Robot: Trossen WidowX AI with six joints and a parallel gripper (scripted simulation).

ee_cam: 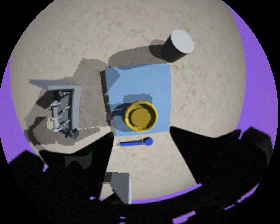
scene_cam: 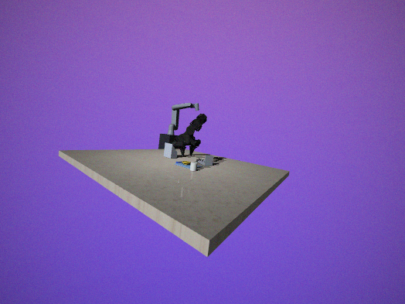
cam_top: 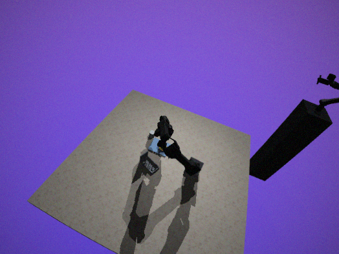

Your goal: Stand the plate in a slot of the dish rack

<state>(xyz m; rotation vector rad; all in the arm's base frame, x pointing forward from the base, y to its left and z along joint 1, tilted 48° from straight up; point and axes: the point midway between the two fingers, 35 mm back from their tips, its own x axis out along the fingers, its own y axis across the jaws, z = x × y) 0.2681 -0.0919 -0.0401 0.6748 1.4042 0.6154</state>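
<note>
My gripper tip is now 50 mm above the yellow plate. Also, from my gripper tip: cup 130 mm ahead, 80 mm to the right, 40 mm below; then blue spoon 70 mm behind, 60 mm below; then light blue mat 30 mm ahead, 10 mm to the right, 60 mm below.
</note>
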